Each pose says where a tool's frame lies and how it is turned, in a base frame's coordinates. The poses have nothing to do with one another.
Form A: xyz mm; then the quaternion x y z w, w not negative.
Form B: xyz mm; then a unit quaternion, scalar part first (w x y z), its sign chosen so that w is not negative. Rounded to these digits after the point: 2 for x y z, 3 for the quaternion.
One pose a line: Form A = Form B
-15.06 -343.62 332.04 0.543 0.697 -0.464 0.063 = -15.06 -343.62 332.04 0.063 0.543 0.697 -0.464
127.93 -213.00 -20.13 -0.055 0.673 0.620 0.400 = 127.93 -213.00 -20.13 0.400 -0.055 0.673 0.620
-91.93 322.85 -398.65 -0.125 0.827 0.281 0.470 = -91.93 322.85 -398.65 0.470 -0.125 0.827 0.281
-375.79 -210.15 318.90 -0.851 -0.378 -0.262 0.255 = -375.79 -210.15 318.90 0.255 -0.851 -0.378 -0.262
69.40 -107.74 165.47 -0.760 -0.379 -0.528 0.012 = 69.40 -107.74 165.47 0.012 -0.760 -0.379 -0.528
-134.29 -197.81 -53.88 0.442 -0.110 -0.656 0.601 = -134.29 -197.81 -53.88 0.601 0.442 -0.110 -0.656
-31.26 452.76 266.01 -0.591 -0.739 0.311 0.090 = -31.26 452.76 266.01 0.090 -0.591 -0.739 0.311
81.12 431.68 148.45 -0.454 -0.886 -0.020 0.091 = 81.12 431.68 148.45 0.091 -0.454 -0.886 -0.020
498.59 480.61 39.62 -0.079 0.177 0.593 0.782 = 498.59 480.61 39.62 0.782 -0.079 0.177 0.593
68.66 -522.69 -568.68 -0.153 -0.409 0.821 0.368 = 68.66 -522.69 -568.68 0.368 -0.153 -0.409 0.821
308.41 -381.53 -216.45 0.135 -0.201 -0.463 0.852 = 308.41 -381.53 -216.45 0.852 0.135 -0.201 -0.463
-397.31 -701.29 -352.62 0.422 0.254 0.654 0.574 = -397.31 -701.29 -352.62 0.574 0.422 0.254 0.654
